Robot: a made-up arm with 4 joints. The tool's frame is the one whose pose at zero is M. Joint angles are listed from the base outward.
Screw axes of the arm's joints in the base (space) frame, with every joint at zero. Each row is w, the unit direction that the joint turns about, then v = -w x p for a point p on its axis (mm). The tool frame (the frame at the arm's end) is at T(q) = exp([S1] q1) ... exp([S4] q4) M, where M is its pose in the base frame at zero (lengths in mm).
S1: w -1 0 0 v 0 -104 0
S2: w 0 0 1 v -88 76 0
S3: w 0 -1 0 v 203 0 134
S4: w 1 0 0 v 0 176 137
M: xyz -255 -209 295 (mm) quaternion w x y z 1 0 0 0
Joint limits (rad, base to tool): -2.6..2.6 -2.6..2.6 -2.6..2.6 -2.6..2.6
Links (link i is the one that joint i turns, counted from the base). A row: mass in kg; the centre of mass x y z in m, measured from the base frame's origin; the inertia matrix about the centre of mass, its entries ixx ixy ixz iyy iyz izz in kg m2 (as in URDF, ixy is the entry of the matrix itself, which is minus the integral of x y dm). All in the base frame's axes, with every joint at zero. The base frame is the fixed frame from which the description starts. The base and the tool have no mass.
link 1: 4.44; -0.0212 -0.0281 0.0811; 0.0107 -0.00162 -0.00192 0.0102 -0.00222 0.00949
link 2: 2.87; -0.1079 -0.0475 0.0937; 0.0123 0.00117 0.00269 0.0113 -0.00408 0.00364
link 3: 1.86; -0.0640 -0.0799 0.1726; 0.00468 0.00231 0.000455 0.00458 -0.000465 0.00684
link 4: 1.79; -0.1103 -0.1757 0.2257; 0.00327 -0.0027 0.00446 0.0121 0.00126 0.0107
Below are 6 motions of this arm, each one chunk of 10 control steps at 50 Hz.
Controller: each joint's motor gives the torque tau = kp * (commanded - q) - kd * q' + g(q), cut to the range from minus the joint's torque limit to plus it. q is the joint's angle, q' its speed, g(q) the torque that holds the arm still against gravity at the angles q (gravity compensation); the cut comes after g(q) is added. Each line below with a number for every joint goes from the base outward.
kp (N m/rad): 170 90 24 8.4
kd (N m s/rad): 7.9 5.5 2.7 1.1
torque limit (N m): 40 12 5.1 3.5
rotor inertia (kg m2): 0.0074 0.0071 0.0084 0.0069
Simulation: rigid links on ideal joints. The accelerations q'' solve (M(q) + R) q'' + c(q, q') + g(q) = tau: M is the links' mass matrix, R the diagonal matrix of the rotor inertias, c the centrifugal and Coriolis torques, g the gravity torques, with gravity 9.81 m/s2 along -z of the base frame. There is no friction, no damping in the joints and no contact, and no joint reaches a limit. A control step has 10 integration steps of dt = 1/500 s. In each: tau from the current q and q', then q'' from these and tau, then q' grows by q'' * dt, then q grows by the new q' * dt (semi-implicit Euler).
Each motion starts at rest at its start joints. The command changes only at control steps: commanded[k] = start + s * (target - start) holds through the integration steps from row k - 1 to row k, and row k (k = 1, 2, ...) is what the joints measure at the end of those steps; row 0 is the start. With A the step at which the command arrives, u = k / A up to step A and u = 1 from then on. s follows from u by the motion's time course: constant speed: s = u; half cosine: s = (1 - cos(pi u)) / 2; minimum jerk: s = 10 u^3 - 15 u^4 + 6 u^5; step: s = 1 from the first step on.
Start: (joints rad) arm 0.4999 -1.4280 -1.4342 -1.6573
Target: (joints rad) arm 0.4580 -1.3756 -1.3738 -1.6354
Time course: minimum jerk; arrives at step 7
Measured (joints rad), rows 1 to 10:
1: 0.4996 -1.4277 -1.4341 -1.6574
2: 0.4979 -1.4259 -1.4331 -1.6577
3: 0.4936 -1.4215 -1.4304 -1.6578
4: 0.4868 -1.4144 -1.4257 -1.6573
5: 0.4788 -1.4058 -1.4193 -1.6555
6: 0.4715 -1.3975 -1.4122 -1.6526
7: 0.4662 -1.3909 -1.4057 -1.6492
8: 0.4629 -1.3863 -1.4000 -1.6461
9: 0.4609 -1.3830 -1.3954 -1.6437
10: 0.4597 -1.3807 -1.3915 -1.6419

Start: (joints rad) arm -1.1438 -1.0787 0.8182 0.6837
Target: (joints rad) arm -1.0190 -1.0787 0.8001 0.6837
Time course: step
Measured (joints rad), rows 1 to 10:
1: -1.1176 -1.0770 0.8003 0.6969
2: -1.0842 -1.0758 0.7954 0.7002
3: -1.0569 -1.0764 0.7993 0.6964
4: -1.0379 -1.0777 0.8049 0.6904
5: -1.0264 -1.0788 0.8092 0.6849
6: -1.0202 -1.0795 0.8115 0.6810
7: -1.0176 -1.0799 0.8121 0.6788
8: -1.0169 -1.0799 0.8115 0.6780
9: -1.0171 -1.0797 0.8102 0.6780
10: -1.0177 -1.0795 0.8086 0.6785

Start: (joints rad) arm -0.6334 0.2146 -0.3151 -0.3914
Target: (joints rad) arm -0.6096 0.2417 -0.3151 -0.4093
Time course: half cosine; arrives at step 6
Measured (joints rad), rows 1 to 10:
1: -0.6331 0.2150 -0.3152 -0.3913
2: -0.6317 0.2167 -0.3153 -0.3911
3: -0.6290 0.2198 -0.3156 -0.3911
4: -0.6249 0.2241 -0.3158 -0.3917
5: -0.6203 0.2286 -0.3158 -0.3933
6: -0.6161 0.2325 -0.3157 -0.3956
7: -0.6130 0.2352 -0.3153 -0.3984
8: -0.6111 0.2371 -0.3150 -0.4010
9: -0.6100 0.2384 -0.3148 -0.4031
10: -0.6095 0.2393 -0.3147 -0.4047

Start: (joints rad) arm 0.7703 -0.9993 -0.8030 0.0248
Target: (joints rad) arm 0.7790 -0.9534 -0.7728 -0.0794
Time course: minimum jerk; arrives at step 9
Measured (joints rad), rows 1 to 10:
1: 0.7703 -0.9992 -0.8030 0.0247
2: 0.7705 -0.9984 -0.8028 0.0241
3: 0.7710 -0.9962 -0.8021 0.0223
4: 0.7718 -0.9923 -0.8007 0.0184
5: 0.7730 -0.9867 -0.7985 0.0120
6: 0.7743 -0.9801 -0.7957 0.0034
7: 0.7757 -0.9735 -0.7924 -0.0066
8: 0.7768 -0.9677 -0.7892 -0.0170
9: 0.7777 -0.9633 -0.7862 -0.0267
10: 0.7783 -0.9603 -0.7837 -0.0352

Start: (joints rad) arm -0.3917 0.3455 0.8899 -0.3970
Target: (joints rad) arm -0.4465 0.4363 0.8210 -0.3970
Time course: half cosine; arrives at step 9
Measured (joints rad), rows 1 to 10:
1: -0.3920 0.3461 0.8897 -0.3974
2: -0.3932 0.3484 0.8890 -0.3989
3: -0.3960 0.3531 0.8871 -0.4011
4: -0.4008 0.3607 0.8838 -0.4034
5: -0.4075 0.3706 0.8790 -0.4054
6: -0.4156 0.3822 0.8729 -0.4063
7: -0.4242 0.3943 0.8660 -0.4058
8: -0.4323 0.4057 0.8589 -0.4040
9: -0.4390 0.4151 0.8523 -0.4010
10: -0.4436 0.4220 0.8465 -0.3975

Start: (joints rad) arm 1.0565 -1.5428 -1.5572 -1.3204
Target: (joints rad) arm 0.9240 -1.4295 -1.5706 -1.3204
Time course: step
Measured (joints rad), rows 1 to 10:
1: 1.0202 -1.5153 -1.5548 -1.3326
2: 0.9831 -1.4894 -1.5566 -1.3331
3: 0.9588 -1.4715 -1.5602 -1.3275
4: 0.9440 -1.4590 -1.5635 -1.3221
5: 0.9354 -1.4501 -1.5659 -1.3184
6: 0.9304 -1.4439 -1.5674 -1.3164
7: 0.9276 -1.4396 -1.5684 -1.3156
8: 0.9260 -1.4365 -1.5690 -1.3155
9: 0.9251 -1.4343 -1.5694 -1.3158
10: 0.9247 -1.4329 -1.5697 -1.3162

